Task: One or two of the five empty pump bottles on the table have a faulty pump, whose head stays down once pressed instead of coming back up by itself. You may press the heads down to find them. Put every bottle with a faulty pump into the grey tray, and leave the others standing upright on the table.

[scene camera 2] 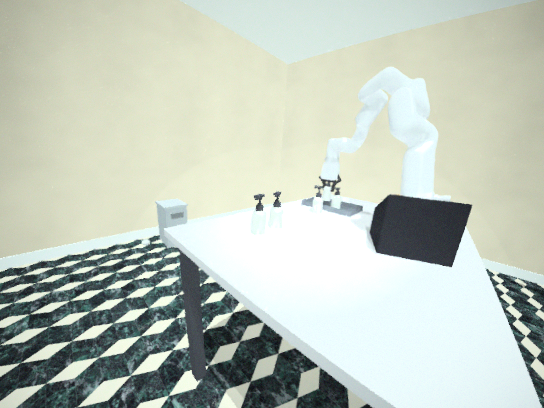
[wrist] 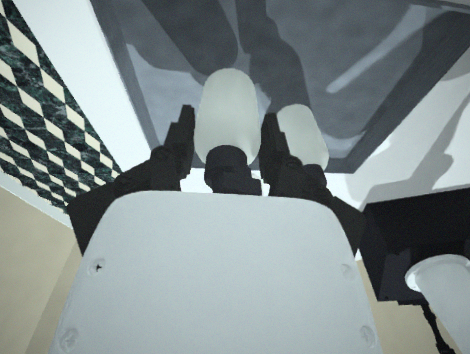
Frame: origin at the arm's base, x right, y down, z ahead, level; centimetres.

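Where they show: gripper, fingertip midpoint: [scene camera 2: 328,191] [wrist: 228,125]; arm's base at its link origin: [scene camera 2: 415,206] [wrist: 436,272].
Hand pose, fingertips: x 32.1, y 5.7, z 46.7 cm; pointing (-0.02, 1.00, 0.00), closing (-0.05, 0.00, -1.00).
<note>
Things, the pixels of their top centre, and the offset from my fingertips. "*": a spot on its surface instead. Level surfaces: height alone.
- pale bottle at its top centre: [wrist: 225,216] [scene camera 2: 329,179] dy -7.0, dx -0.7, dz +0.0 cm
- grey tray at a spot on its surface: [wrist: 400,85] * dy +8.7, dx -0.1, dz -19.1 cm
- second bottle at its top centre: [wrist: 318,208] [scene camera 2: 338,187] dy -3.8, dx -5.8, dz -8.4 cm
- third bottle at its top centre: [scene camera 2: 319,186] dy -5.1, dx -20.2, dz -4.4 cm
- white table at its surface level: dy +8.9 cm
My gripper [scene camera 2: 328,186] [wrist: 228,125] is shut on a pale bottle [scene camera 2: 327,194] [wrist: 227,107] with a black pump. It holds the bottle upright over the grey tray [scene camera 2: 350,210] [wrist: 400,85]; whether its base touches the tray floor I cannot tell. A second bottle [scene camera 2: 336,201] [wrist: 302,131] stands in the tray, right of the gripper, and its head looks low. A third bottle [scene camera 2: 318,202] stands at the tray's near side in the scene view, seemingly on the table. Two more bottles [scene camera 2: 258,221] [scene camera 2: 276,217] stand upright farther left, with raised heads.
A large black box [scene camera 2: 420,230] stands on the white table [scene camera 2: 350,300], right of the tray in the scene view. The white arm's base [scene camera 2: 418,172] is behind it. A grey bin-like box [scene camera 2: 172,214] shows beyond the table's left corner.
</note>
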